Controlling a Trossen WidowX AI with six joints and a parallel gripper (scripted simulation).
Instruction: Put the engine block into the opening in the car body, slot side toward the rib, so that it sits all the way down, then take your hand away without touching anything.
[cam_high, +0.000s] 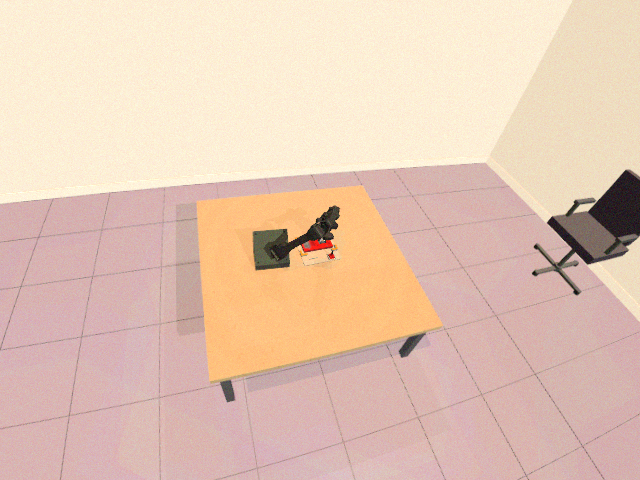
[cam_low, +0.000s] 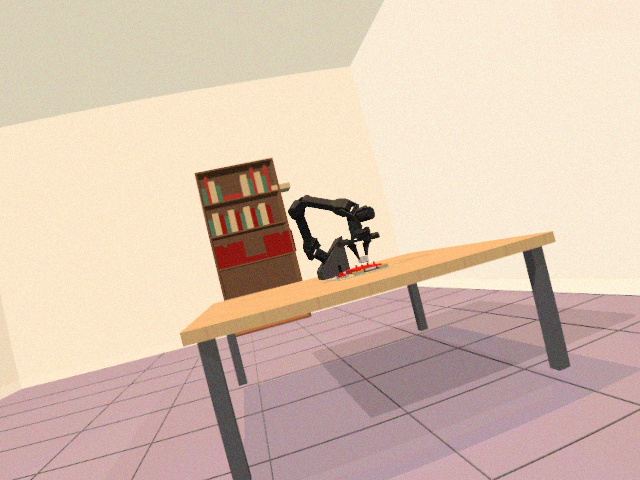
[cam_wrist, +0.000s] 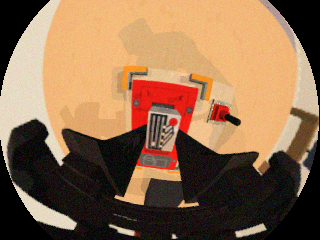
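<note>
My gripper tip is now 10 mm above the grey engine block. From my gripper tip the other things lie so: pale flat plate 30 mm behind, 30 mm to the right, 50 mm below.
</note>
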